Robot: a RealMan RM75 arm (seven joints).
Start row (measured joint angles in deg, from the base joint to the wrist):
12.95, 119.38, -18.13, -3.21, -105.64, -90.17, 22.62
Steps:
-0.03, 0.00, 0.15, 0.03, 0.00, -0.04, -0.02
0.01, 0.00, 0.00, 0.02, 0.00, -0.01, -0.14
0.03, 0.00, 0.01, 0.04, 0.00, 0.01, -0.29
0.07, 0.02, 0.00, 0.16, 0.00, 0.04, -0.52
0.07, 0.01, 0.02, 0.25, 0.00, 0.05, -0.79
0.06, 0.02, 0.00, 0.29, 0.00, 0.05, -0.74
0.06, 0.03, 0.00, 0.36, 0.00, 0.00, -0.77
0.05, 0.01, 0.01, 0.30, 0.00, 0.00, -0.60
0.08, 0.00, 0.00, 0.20, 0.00, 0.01, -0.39
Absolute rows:
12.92, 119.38, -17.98, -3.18, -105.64, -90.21, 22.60
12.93, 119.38, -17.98, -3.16, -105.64, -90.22, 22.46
12.96, 119.38, -17.97, -3.12, -105.64, -90.21, 22.17
13.03, 119.40, -17.97, -2.96, -105.64, -90.17, 21.65
13.10, 119.41, -17.95, -2.71, -105.64, -90.12, 20.86
13.16, 119.43, -17.95, -2.42, -105.64, -90.07, 20.12
13.22, 119.46, -17.95, -2.06, -105.64, -90.07, 19.35
13.27, 119.47, -17.94, -1.76, -105.64, -90.07, 18.75
13.35, 119.47, -17.94, -1.56, -105.64, -90.06, 18.36

